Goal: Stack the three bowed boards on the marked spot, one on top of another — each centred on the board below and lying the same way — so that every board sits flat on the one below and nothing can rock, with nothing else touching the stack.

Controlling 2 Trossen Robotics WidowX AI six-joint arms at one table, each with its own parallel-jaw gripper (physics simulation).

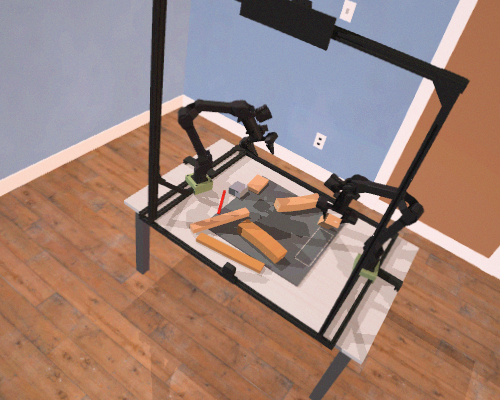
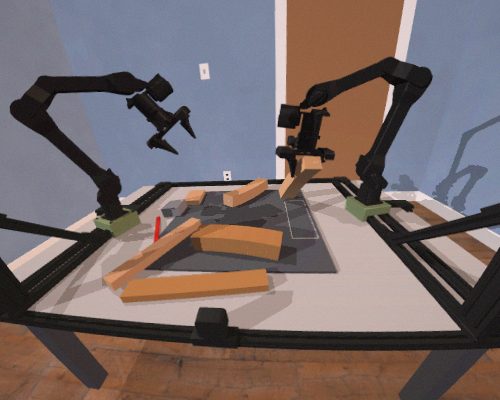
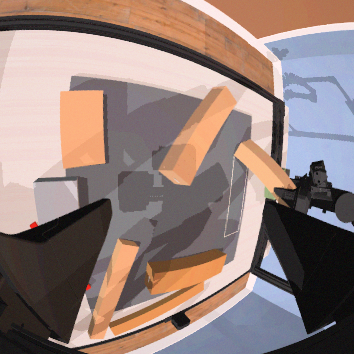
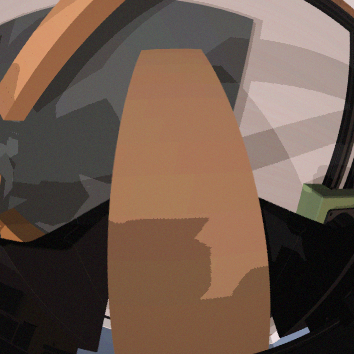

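Seen in the pictures: left gripper, fingertip midpoint: (image 1: 265, 155) (image 2: 186, 146) (image 3: 189, 208); right gripper, fingertip midpoint: (image 2: 300, 177) (image 3: 276, 184) (image 4: 180, 199); left arm's base at its link origin: (image 1: 199, 178) (image 2: 115, 215); right arm's base at its link origin: (image 1: 367, 264) (image 2: 368, 200).
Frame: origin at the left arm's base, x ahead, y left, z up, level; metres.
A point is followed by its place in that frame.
My right gripper (image 1: 336, 212) (image 2: 308, 165) (image 4: 180, 199) {z 0.078, x 0.570, y 0.323 m} is shut on an orange bowed board (image 1: 331, 220) {z 0.144, x 0.606, y 0.268 m} (image 2: 299, 179) {z 0.076, x 0.570, y 0.307 m} (image 3: 264, 167) {z 0.056, x 0.513, y 0.348 m} (image 4: 180, 125) {z 0.080, x 0.548, y 0.355 m}, held tilted above the mat's far right corner, beyond the outlined spot (image 1: 309, 243) {z -0.044, x 0.558, y 0.254 m} (image 2: 305, 238) {z -0.044, x 0.623, y 0.147 m} (image 3: 231, 234) {z -0.045, x 0.630, y 0.143 m}. No board lies inside the outline. A second bowed board (image 1: 296, 204) {z -0.002, x 0.359, y 0.332 m} (image 2: 245, 193) {z -0.005, x 0.357, y 0.315 m} (image 3: 200, 135) {z 0.000, x 0.330, y 0.346 m} lies at the mat's back. A third thick bowed board (image 1: 261, 241) {z 0.009, x 0.477, y 0.022 m} (image 2: 237, 241) {z 0.003, x 0.475, y 0.016 m} (image 3: 187, 274) {z 0.008, x 0.424, y 0.048 m} lies on the mat's front part. My left gripper (image 1: 265, 152) {z 0.195, x 0.174, y 0.230 m} (image 2: 186, 145) {z 0.195, x 0.174, y 0.230 m} (image 3: 189, 208) {z 0.195, x 0.174, y 0.230 m} is open and empty, high above the table's back left.
Two slimmer boards lie front left: one (image 1: 220, 220) {z -0.020, x 0.272, y -0.050 m} (image 2: 152, 254) {z -0.023, x 0.275, y -0.081 m} (image 3: 114, 290) {z -0.020, x 0.264, y -0.009 m} slanting by the mat, one (image 1: 230, 252) {z -0.032, x 0.440, y -0.107 m} (image 2: 195, 286) {z -0.032, x 0.438, y -0.113 m} (image 3: 157, 311) {z -0.032, x 0.419, y -0.111 m} near the front edge. A short orange block (image 1: 258, 184) {z -0.024, x 0.139, y 0.268 m} (image 2: 195, 197) {z -0.024, x 0.147, y 0.254 m} (image 3: 82, 129) {z -0.024, x 0.128, y 0.272 m}, grey block (image 1: 237, 189) {z -0.009, x 0.139, y 0.134 m} (image 2: 173, 208) {z -0.012, x 0.150, y 0.126 m} (image 3: 57, 197) {z -0.010, x 0.121, y 0.165 m} and red stick (image 1: 221, 202) {z -0.041, x 0.157, y 0.033 m} (image 2: 157, 229) {z -0.040, x 0.164, y 0.029 m} are left.
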